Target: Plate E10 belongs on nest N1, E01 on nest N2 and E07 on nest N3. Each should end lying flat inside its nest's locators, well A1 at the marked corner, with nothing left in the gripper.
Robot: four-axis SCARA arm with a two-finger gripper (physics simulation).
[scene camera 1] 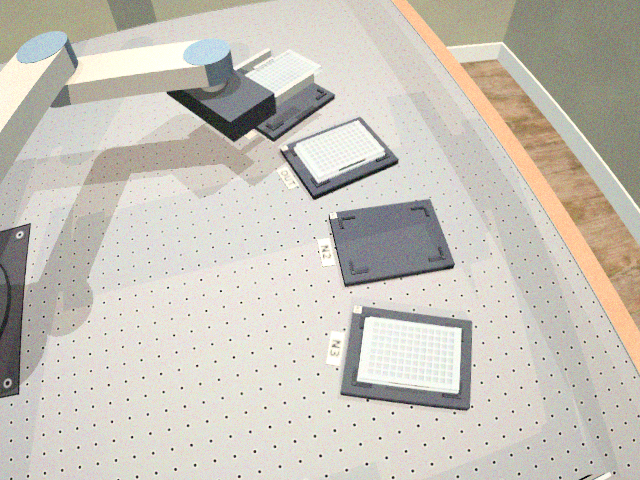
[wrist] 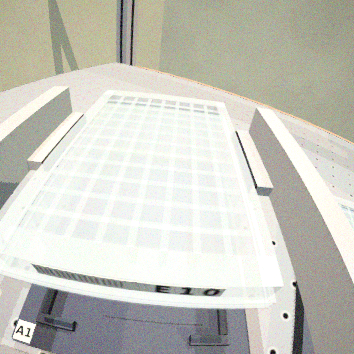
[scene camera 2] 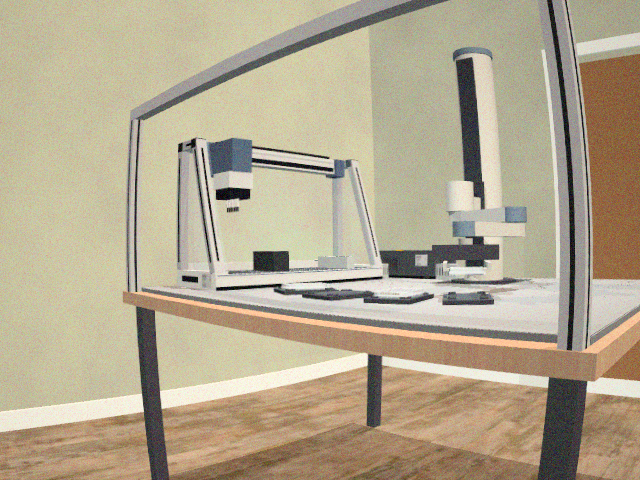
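Observation:
My gripper is shut on plate E10, whose label reads in the wrist view. It holds the plate level, apart from and above the far dark nest. That nest's name label is mostly hidden; its A1 corner marker shows in the wrist view. Nest N2 is empty. Nest N3 bears a white plate lying flat; its code is not readable.
The nest labelled OUT stands between the far nest and N2, with a white plate on it. The gantry machine stands at the left of scene camera 2. A frame post rises at the table's near corner.

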